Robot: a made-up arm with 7 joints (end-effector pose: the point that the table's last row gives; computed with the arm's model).
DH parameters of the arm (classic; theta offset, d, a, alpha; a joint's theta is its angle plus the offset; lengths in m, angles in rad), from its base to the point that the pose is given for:
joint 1: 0 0.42 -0.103 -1.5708
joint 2: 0 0.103 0.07 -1.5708
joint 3: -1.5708 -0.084 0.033 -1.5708
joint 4: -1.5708 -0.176 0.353 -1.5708
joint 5: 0 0.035 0.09 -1.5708
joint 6: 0 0.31 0.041 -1.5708
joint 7: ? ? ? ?
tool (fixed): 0 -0.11 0 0
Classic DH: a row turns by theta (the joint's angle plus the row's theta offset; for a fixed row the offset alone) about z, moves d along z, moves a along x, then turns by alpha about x.
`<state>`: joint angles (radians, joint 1 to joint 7).
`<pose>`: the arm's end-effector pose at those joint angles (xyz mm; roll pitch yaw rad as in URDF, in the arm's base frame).
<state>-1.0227 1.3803 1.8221 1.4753 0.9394 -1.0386 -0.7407</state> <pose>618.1 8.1 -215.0 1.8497 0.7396 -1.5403</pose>
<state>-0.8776 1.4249 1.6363 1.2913 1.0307 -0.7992 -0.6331</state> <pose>570.9 342.7 -180.8 1.8470 1.2406 -1.2738</pose>
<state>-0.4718 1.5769 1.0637 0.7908 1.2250 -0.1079 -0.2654</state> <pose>-27.3 776.3 348.1 -2.0921 0.7369 2.2789</pose>
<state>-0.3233 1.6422 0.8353 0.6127 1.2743 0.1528 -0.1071</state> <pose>-237.0 632.2 532.5 -2.4547 0.4967 2.5543</pose>
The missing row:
joint 7: 1.5708 0.139 0.311 -1.5708
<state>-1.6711 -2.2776 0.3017 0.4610 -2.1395 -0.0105 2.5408</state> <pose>372.5 -391.7 1002.7 -0.1187 -0.7195 -1.0642</pose>
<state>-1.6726 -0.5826 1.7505 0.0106 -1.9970 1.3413 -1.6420</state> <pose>110.7 -87.1 -254.3 0.4551 0.5627 1.5383</pose>
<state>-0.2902 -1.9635 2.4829 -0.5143 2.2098 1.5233 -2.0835</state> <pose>-245.4 169.5 174.9 1.4056 0.9355 2.3642</pose>
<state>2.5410 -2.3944 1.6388 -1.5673 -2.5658 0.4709 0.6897</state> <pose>-181.3 -266.9 136.5 1.9634 -0.2209 -2.3659</pose>
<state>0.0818 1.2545 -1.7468 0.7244 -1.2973 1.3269 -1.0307</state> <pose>-677.9 -179.7 290.1 1.2876 1.0522 1.5516</pose>
